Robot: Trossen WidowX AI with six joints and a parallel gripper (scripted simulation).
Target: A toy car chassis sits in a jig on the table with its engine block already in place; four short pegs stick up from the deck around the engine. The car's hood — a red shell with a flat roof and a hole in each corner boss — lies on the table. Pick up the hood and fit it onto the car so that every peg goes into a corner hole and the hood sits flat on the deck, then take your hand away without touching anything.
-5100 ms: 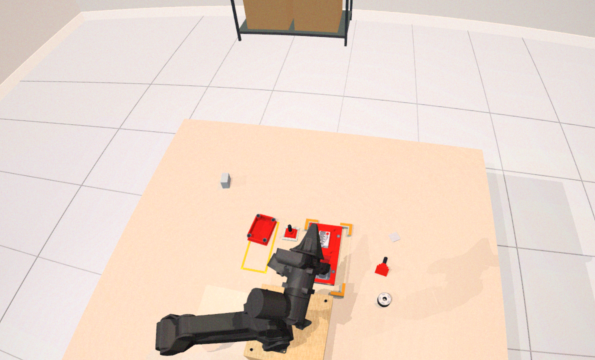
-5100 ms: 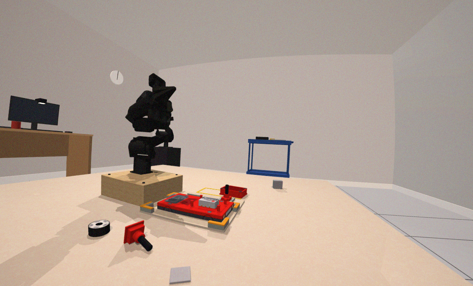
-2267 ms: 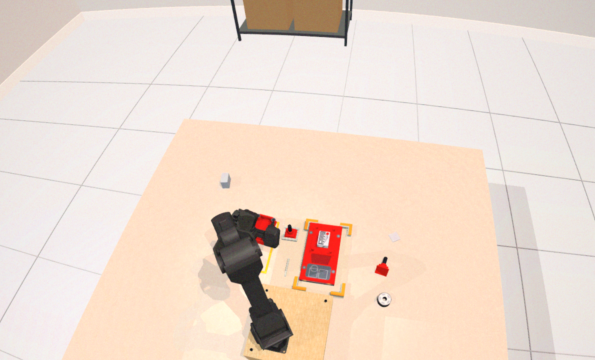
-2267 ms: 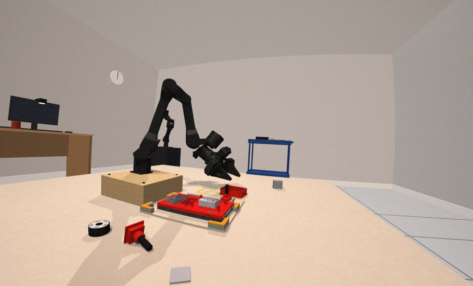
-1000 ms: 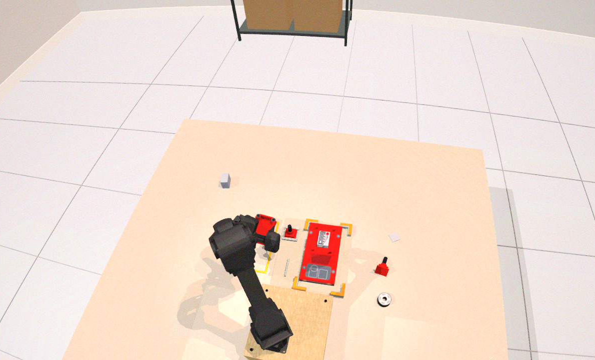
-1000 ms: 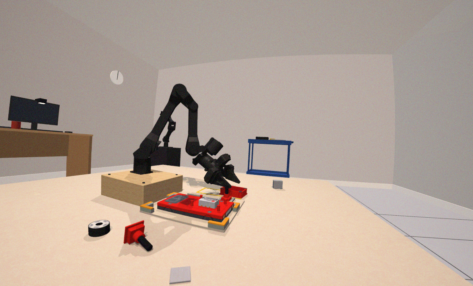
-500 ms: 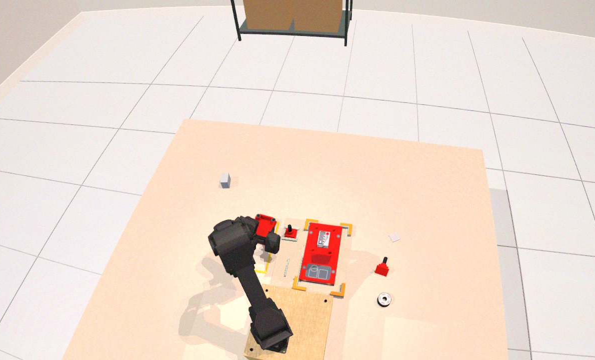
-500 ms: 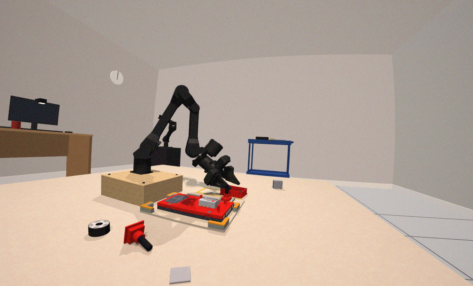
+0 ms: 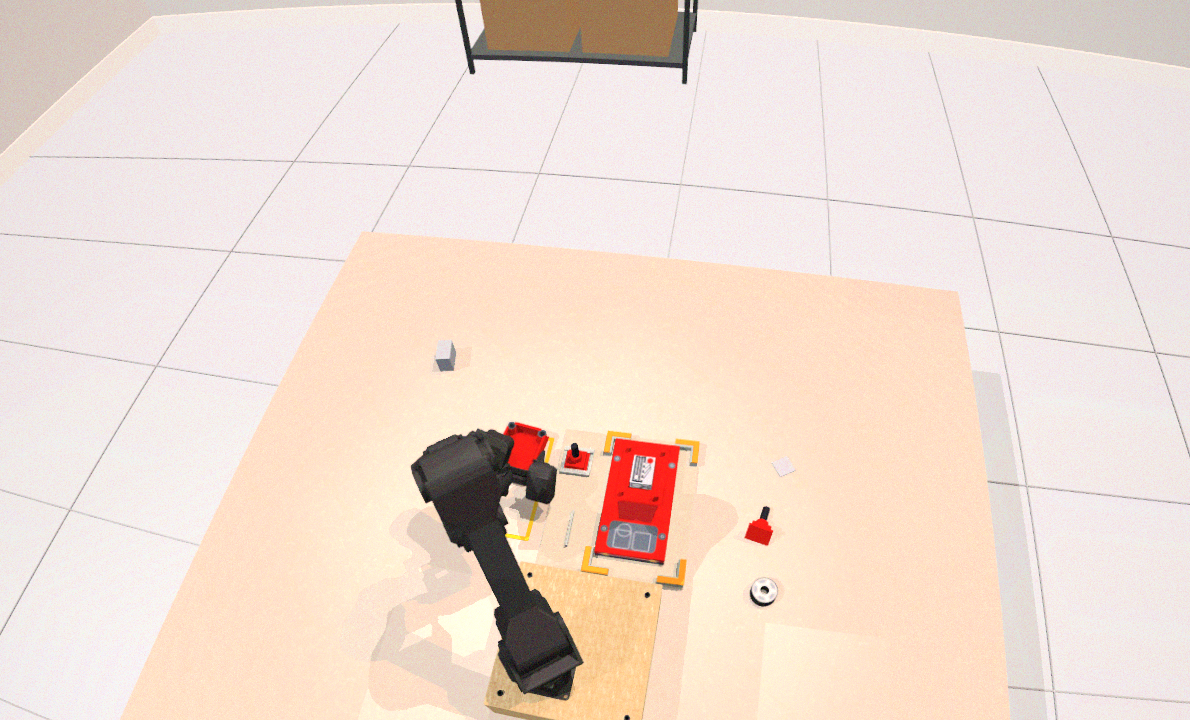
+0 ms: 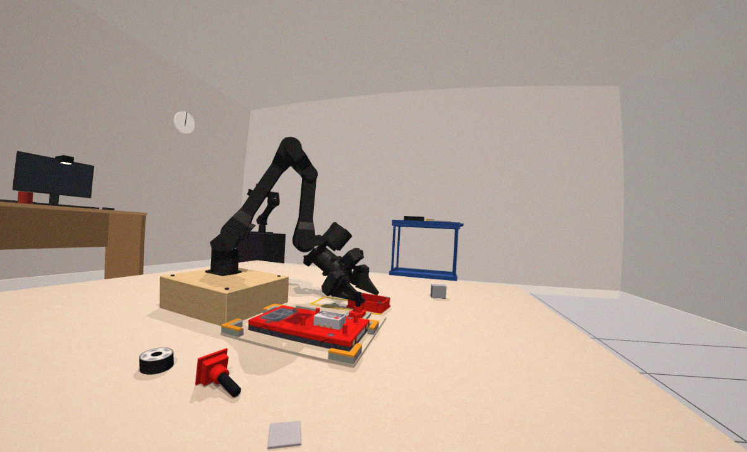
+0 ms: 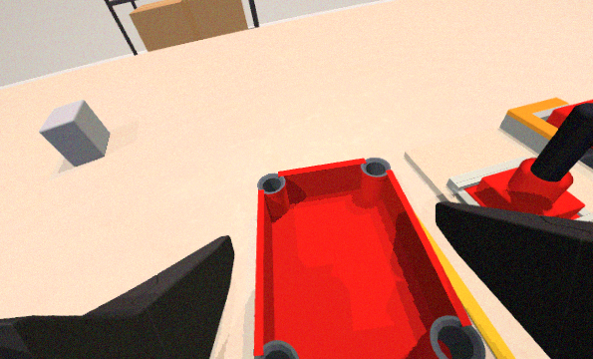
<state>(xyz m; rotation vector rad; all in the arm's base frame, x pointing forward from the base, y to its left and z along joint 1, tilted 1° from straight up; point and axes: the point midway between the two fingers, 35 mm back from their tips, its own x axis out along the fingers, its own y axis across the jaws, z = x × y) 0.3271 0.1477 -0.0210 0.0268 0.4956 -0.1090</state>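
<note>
Now: the red hood 10 mm behind my gripper tip and 20 mm below it. Also, from my gripper tip: orange-cornered jig (60 mm behind, 200 mm to the right, 10 mm below); then grey engine block (20 mm behind, 210 mm to the right); then small grey plate (50 mm ahead, 440 mm to the right, 20 mm below).
</note>
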